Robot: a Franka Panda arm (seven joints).
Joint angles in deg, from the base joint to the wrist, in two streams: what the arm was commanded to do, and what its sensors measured. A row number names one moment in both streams.
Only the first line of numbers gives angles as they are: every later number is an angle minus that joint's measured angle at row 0.
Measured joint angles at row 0: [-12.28 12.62 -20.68 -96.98 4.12 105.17 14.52]
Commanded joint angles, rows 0 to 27: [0.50 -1.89 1.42 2.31 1.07 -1.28 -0.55]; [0.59 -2.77 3.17 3.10 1.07 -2.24 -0.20]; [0.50 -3.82 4.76 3.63 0.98 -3.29 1.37]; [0.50 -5.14 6.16 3.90 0.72 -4.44 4.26]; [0.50 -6.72 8.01 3.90 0.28 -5.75 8.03]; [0.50 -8.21 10.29 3.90 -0.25 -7.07 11.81]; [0.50 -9.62 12.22 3.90 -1.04 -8.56 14.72]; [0.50 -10.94 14.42 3.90 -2.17 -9.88 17.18]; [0.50 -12.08 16.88 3.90 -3.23 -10.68 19.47]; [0.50 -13.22 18.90 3.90 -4.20 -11.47 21.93]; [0.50 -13.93 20.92 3.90 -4.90 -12.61 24.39]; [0.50 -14.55 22.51 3.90 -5.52 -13.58 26.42]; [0.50 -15.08 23.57 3.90 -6.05 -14.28 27.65]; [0.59 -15.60 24.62 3.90 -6.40 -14.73 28.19]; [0.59 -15.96 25.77 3.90 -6.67 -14.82 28.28]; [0.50 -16.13 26.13 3.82 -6.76 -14.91 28.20]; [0.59 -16.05 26.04 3.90 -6.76 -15.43 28.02]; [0.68 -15.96 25.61 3.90 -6.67 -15.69 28.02]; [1.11 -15.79 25.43 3.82 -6.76 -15.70 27.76]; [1.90 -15.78 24.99 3.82 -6.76 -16.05 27.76]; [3.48 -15.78 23.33 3.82 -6.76 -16.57 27.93]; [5.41 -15.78 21.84 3.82 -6.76 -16.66 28.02]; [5.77 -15.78 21.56 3.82 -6.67 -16.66 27.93]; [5.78 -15.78 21.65 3.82 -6.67 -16.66 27.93]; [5.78 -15.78 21.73 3.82 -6.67 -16.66 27.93]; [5.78 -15.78 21.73 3.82 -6.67 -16.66 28.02]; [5.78 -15.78 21.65 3.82 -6.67 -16.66 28.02]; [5.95 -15.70 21.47 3.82 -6.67 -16.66 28.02]
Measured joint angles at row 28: [4.95 -15.46 22.34 3.76 -5.99 -15.25 27.70]
